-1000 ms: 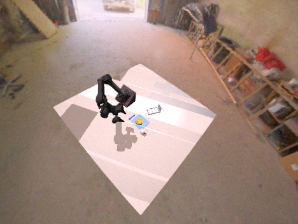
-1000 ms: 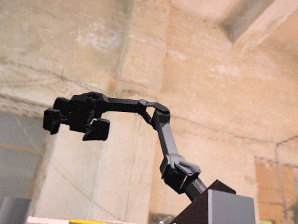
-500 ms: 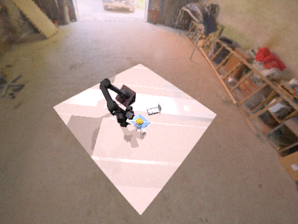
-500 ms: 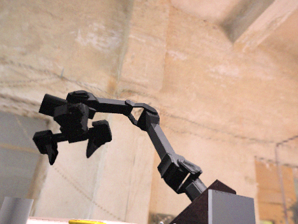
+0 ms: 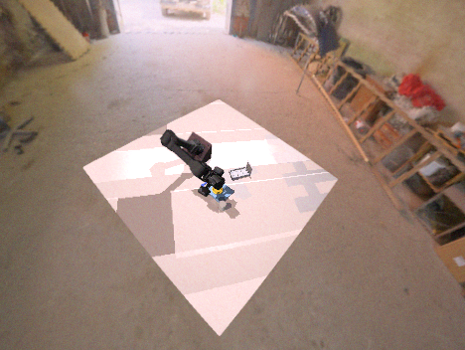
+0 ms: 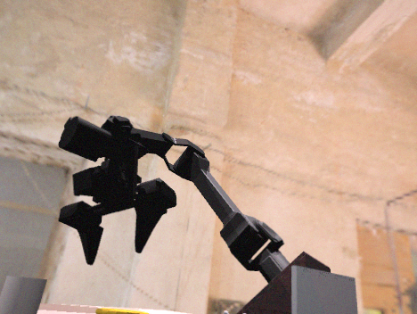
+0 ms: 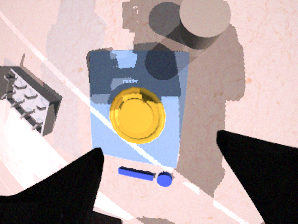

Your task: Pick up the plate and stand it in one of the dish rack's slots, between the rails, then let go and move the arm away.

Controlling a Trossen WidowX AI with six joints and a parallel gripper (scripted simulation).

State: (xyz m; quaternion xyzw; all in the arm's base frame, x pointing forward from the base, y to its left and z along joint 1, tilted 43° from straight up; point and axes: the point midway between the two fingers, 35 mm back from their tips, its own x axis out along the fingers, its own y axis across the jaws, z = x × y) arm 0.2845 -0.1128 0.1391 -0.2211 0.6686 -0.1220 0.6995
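The yellow plate is 7 cm below my gripper tip and 4 cm to the left of it. The rest, counted from my gripper tip: white cup: 10 cm ahead, 6 cm below, 3 cm to the right; then blue mat: 8 cm below, 5 cm to the left, 1 cm ahead; then grey dish rack: 26 cm to the left, 6 cm below, 2 cm ahead.
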